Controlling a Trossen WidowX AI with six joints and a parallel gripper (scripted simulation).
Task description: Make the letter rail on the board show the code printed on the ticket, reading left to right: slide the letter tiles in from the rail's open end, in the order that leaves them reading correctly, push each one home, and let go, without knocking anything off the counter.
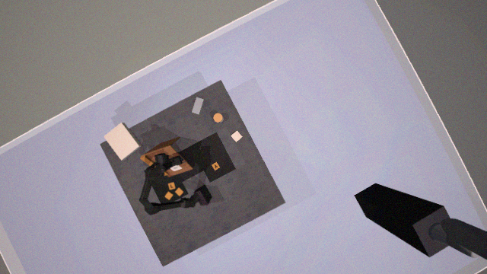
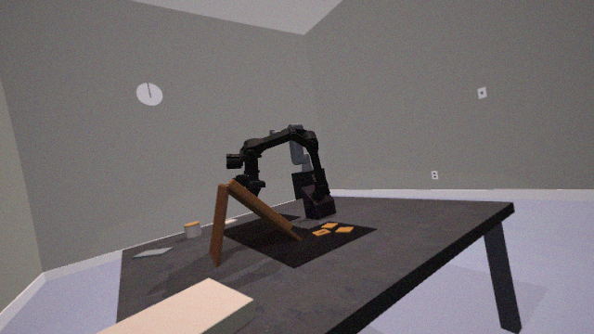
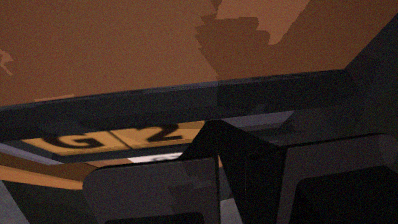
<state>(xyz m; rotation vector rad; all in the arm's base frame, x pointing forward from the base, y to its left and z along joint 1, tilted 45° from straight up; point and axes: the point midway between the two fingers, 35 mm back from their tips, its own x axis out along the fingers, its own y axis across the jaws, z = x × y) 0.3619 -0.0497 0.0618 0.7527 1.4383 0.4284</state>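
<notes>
The letter tile is 1 cm ahead of my gripper tip and 3 cm to the left of it. From my gripper tip the other things lie so: grey card (36 cm ahead, 37 cm to the right, 15 cm below); white ticket (5 cm behind, 6 cm to the left, 8 cm below); black mat (16 cm behind, 1 cm to the right, 16 cm below).
</notes>
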